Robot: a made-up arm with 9 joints. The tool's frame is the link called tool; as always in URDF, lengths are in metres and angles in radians. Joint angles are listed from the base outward.
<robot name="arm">
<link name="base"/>
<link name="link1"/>
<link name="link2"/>
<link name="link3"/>
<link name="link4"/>
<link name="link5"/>
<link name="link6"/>
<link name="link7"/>
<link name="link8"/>
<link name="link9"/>
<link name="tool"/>
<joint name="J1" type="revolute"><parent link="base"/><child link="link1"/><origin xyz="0.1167 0.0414 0.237" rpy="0 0 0"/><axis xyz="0.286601 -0.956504 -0.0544"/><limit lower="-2.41" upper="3.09"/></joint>
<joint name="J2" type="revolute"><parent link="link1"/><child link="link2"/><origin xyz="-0.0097 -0.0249 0.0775" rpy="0 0 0"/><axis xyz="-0.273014 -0.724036 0.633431"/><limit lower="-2.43" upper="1.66"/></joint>
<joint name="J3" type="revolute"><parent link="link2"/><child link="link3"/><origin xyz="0.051 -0.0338 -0.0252" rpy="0 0 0"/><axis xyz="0.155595 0.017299 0.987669"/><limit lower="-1.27" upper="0.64"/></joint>
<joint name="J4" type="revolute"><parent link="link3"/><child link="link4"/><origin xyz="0.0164 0.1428 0.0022" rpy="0 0 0"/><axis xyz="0.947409 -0.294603 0.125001"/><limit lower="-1.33" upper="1.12"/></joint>
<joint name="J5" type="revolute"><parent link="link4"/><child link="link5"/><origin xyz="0.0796 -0.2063 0.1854" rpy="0 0 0"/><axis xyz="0 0 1"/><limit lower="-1.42" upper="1.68"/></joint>
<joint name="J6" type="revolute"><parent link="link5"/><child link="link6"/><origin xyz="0.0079 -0.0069 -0.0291" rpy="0 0 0"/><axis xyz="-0.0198 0.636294 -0.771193"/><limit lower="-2.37" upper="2.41"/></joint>
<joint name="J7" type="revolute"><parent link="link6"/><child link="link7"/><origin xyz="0.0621 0.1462 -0.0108" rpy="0 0 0"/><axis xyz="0 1 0"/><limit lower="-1.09" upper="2.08"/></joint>
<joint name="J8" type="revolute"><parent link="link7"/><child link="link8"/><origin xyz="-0.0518 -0.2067 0.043" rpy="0 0 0"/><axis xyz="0 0 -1"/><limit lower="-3.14" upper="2.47"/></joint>
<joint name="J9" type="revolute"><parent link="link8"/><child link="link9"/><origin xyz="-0.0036 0.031 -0.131" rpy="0 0 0"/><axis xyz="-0.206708 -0.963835 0.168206"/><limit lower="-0.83" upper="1.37"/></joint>
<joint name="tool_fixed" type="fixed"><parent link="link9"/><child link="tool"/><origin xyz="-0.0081 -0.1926 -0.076" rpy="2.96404 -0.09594 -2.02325"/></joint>
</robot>
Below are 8 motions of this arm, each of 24 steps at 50 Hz.
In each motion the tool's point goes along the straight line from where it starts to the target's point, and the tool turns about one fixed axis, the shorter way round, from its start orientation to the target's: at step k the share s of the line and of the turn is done. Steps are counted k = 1, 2, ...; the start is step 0. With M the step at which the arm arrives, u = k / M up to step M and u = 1 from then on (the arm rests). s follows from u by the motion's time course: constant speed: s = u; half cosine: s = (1 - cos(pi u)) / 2; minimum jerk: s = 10 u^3 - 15 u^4 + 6 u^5.
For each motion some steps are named. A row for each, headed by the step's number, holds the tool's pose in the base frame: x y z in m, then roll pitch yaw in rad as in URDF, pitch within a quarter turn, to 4 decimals.
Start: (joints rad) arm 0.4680 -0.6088 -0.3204 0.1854 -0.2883 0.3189 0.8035 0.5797 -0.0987
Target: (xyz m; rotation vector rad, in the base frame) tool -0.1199 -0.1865 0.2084 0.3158 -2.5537 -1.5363
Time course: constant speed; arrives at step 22
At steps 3, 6, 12, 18, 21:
3: -0.1051 -0.1306 0.3328 1.5717 -0.6487 -2.9264
6: -0.1074 -0.1394 0.3132 1.6573 -0.5485 -2.9433
12: -0.1121 -0.1571 0.2739 1.8117 -0.3464 -2.9475
18: -0.1168 -0.1747 0.2346 1.9576 -0.1459 -2.9202
21: -0.1191 -0.1836 0.2149 2.0314 -0.0477 -2.8959

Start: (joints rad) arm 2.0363 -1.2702 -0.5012 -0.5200 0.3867 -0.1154 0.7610 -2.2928 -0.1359
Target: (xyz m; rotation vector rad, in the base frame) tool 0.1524 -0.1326 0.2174 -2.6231 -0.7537 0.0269
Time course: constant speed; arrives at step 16
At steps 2, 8, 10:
2: 0.1855 -0.0983 0.1588 -2.5634 -0.1609 0.4689
8: 0.1713 -0.1130 0.1839 -2.6394 -0.1332 0.5012
10: 0.1666 -0.1179 0.1923 -2.6645 -0.1234 0.5115

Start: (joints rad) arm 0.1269 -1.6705 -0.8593 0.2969 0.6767 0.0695 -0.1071 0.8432 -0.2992
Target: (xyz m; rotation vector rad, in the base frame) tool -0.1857 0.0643 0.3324 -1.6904 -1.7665 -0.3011
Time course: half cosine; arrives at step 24
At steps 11, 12, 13, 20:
11: -0.1952 0.0305 0.3354 -3.1024 -0.9135 1.7109
12: -0.1941 0.0344 0.3350 -3.0570 -0.8849 1.6762
13: -0.1930 0.0383 0.3347 -3.0147 -0.8554 1.6446
20: -0.1868 0.0603 0.3328 -2.8207 -0.6765 1.5143

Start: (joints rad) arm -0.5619 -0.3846 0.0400 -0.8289 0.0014 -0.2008 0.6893 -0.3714 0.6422
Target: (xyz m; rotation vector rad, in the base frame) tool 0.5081 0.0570 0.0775 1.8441 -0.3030 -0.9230
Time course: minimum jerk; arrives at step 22
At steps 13, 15, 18, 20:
13: 0.4892 -0.0313 0.1733 1.7157 0.1481 -0.8333
15: 0.4974 0.0072 0.1315 1.7446 0.2919 -0.7832
18: 0.5056 0.0451 0.0904 1.7822 0.4319 -0.7267
20: 0.5077 0.0553 0.0794 1.7942 0.4690 -0.7099

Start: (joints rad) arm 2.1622 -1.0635 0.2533 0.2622 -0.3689 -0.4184 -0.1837 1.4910 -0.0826
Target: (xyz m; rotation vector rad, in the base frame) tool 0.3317 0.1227 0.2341 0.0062 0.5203 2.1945
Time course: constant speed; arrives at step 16
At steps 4, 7, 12, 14, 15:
4: 0.3122 0.0563 0.2083 0.5620 0.3673 2.1590
7: 0.3171 0.0729 0.2148 0.5185 0.3176 2.1834
12: 0.3252 0.1006 0.2255 0.4445 0.2371 2.2284
14: 0.3285 0.1116 0.2298 0.4143 0.2059 2.2478
15: 0.3301 0.1172 0.2320 0.3990 0.1905 2.2579

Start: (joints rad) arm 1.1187 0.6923 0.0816 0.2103 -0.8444 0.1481 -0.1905 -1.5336 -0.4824
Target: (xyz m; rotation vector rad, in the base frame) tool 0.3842 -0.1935 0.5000 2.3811 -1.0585 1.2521
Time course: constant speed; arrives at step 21
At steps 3, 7, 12, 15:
3: 0.2018 -0.2512 0.4865 -2.1044 -0.4656 -1.6074
7: 0.2424 -0.2384 0.4895 -2.2352 -0.5972 -1.5196
12: 0.2930 -0.2224 0.4932 -2.4391 -0.7439 -1.3655
15: 0.3234 -0.2127 0.4955 -2.5899 -0.8176 -1.2432

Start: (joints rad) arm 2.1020 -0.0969 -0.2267 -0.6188 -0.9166 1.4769 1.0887 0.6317 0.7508
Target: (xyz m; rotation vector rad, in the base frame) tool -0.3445 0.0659 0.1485 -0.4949 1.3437 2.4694
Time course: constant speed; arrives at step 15
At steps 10, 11, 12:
10: -0.3399 0.0586 0.1696 0.9109 0.3470 3.0255
11: -0.3408 0.0601 0.1654 0.9235 0.3660 3.0293
12: -0.3418 0.0615 0.1611 0.9362 0.3849 3.0334

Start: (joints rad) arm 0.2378 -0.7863 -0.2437 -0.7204 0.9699 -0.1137 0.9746 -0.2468 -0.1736
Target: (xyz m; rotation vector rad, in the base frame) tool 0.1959 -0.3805 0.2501 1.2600 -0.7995 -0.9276
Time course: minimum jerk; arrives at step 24
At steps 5, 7, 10, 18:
5: 0.2632 -0.3811 0.3644 1.0794 0.0830 -1.0823
7: 0.2569 -0.3810 0.3537 1.1117 0.0747 -1.0858
10: 0.2429 -0.3809 0.3300 1.1834 0.0566 -1.0944
18: 0.2034 -0.3806 0.2628 1.3867 0.0096 -1.1257

